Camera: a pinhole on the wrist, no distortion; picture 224 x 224 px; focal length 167.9 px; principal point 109.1 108.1 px. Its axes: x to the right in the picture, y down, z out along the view. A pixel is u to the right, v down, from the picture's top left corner.
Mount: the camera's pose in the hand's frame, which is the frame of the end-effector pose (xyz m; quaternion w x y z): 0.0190 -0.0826 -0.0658 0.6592 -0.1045 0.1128 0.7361
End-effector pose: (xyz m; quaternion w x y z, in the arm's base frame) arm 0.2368 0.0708 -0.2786 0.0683 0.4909 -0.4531 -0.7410
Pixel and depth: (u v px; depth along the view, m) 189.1 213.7 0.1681
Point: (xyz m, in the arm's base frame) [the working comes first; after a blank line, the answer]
In the camera's frame: 0.0801 0.1057 0.1681

0.2164 0.1480 -0.1826
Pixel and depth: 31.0 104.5 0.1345
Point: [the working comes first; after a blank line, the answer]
In the camera's frame: -0.0626 -0.0029 0.1345

0.1931 0.1630 -0.3629
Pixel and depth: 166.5 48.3 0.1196
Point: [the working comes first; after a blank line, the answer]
In the camera's frame: 0.0409 -0.0426 0.1196

0.1819 0.0627 -0.3146
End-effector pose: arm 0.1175 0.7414 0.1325 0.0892 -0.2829 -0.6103 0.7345
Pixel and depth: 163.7 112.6 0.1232
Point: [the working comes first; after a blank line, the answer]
In the camera's frame: 0.0401 0.0033 0.1232

0.0863 0.7149 0.1401
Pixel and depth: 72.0 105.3 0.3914
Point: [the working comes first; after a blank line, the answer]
In the camera's frame: -0.0865 -0.0065 0.3914

-0.0939 0.4860 0.1965
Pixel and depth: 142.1 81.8 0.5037
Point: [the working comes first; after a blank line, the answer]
In the camera's frame: 0.0990 -0.0789 0.5037

-0.1151 0.4171 -0.0204
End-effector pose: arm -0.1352 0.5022 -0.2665 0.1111 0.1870 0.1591 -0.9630
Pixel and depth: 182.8 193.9 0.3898
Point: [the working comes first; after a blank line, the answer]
In the camera's frame: 0.1711 0.1992 0.3898

0.0097 0.2793 -0.0062
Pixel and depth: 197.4 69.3 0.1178
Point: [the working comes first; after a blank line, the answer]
In the camera's frame: 0.0620 -0.0272 0.1178

-0.1750 0.4732 -0.2620
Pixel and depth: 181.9 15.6 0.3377
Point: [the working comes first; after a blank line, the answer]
In the camera's frame: 0.1464 -0.1860 0.3377

-0.3221 0.2368 -0.2059
